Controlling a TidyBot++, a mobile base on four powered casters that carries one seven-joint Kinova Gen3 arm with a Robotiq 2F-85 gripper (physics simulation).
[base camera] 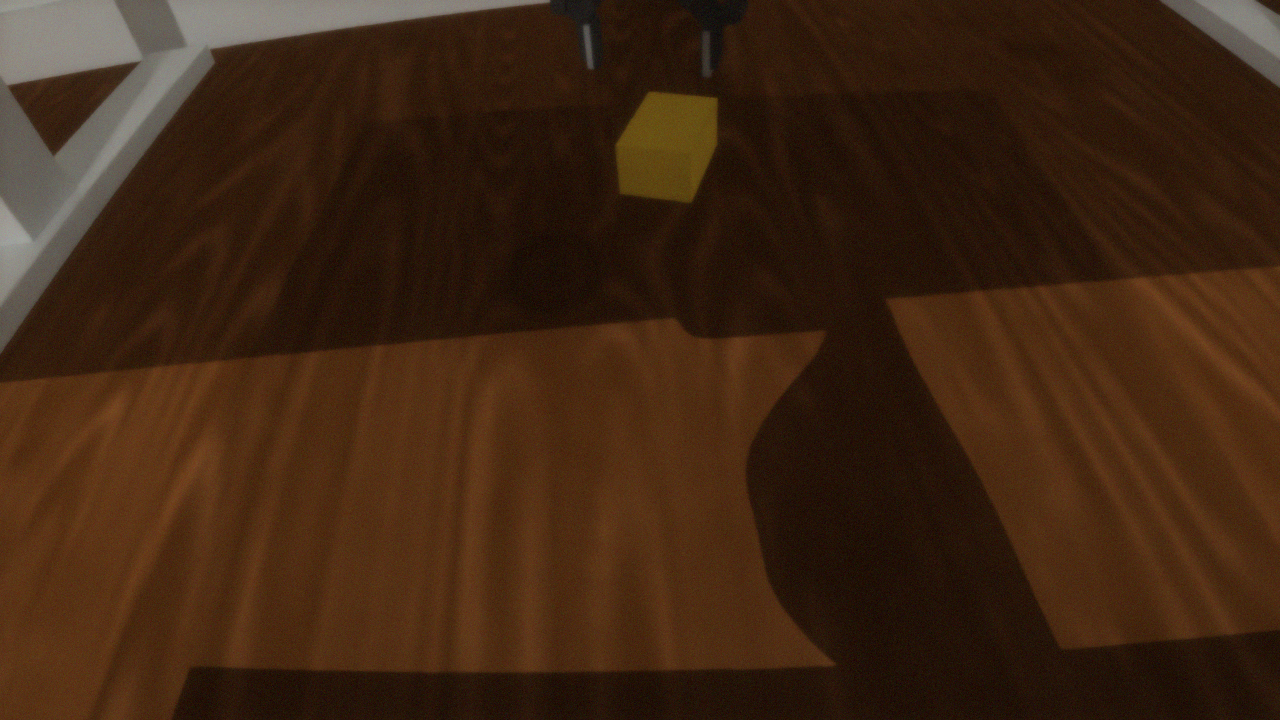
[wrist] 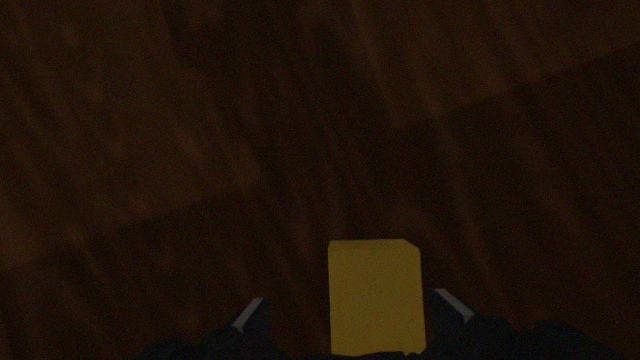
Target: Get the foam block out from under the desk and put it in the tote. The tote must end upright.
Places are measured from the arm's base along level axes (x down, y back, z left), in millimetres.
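Pixels of known places: gripper, between the fingertips: (base camera: 650,69) (wrist: 348,311).
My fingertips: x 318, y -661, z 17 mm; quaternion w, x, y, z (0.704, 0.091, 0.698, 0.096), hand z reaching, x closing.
Behind a point stands the place of what it marks.
The yellow foam block (base camera: 666,147) @[x 351, y -596, z 8 mm] (wrist: 377,297) @[x 351, y -651, z 0 mm] lies on the dark wood floor in the desk's shadow, near the top middle of the base camera view and at the bottom of the wrist view. My gripper (base camera: 648,71) @[x 318, y -661, z 17 mm] (wrist: 348,311) @[x 318, y -661, z 17 mm] is open, its fingers pointing down. In the base camera view the fingertips show above the block in the picture. In the wrist view the block shows between the two fingers, closer to the right one, and its near end is hidden by the gripper body. The tote does not show in either view.
A white desk leg frame (base camera: 116,161) @[x 377, y -693, z 542 mm] stands at the left of the base camera view, and another white bar (base camera: 1239,35) @[x 376, y -837, z -615 mm] shows at the top right. A pale wall or panel (base camera: 62,40) @[x 352, y -981, z 774 mm] is at the top left. Dark shadows fall across the wood floor (base camera: 492,492) @[x 396, y -321, z 113 mm].
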